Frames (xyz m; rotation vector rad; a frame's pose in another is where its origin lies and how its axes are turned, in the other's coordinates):
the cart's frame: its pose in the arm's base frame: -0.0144 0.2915 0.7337 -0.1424 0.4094 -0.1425
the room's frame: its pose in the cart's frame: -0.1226 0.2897 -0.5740 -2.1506 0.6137 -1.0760
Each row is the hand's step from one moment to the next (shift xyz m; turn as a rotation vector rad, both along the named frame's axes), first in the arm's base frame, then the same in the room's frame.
Working: the arm's base frame: its pose in the room's frame: 0.4907 0.3378 0.2849 2.5080 -0.9109 0.7697

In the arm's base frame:
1: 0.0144 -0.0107 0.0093 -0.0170 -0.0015 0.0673
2: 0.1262 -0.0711 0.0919 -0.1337 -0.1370 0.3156
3: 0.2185 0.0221 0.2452 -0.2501 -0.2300 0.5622
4: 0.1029 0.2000 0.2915 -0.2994 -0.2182 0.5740
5: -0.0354 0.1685 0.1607 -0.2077 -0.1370 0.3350
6: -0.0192 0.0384 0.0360 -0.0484 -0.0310 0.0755
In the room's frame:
1: 0.0199 -0.0037 -0.0002 0.0148 -0.0243 -0.0633
2: 0.1627 -0.0540 -0.0067 0.1219 0.0058 -0.3483
3: 0.2158 -0.2417 -0.0581 0.2001 0.0058 -0.6257
4: 0.0389 -0.3391 -0.1380 0.1648 0.0147 -0.6628
5: -0.0769 -0.1856 -0.1229 0.0815 0.0312 -0.4081
6: -0.0249 -0.0367 -0.0342 0.0174 0.0079 -0.0929

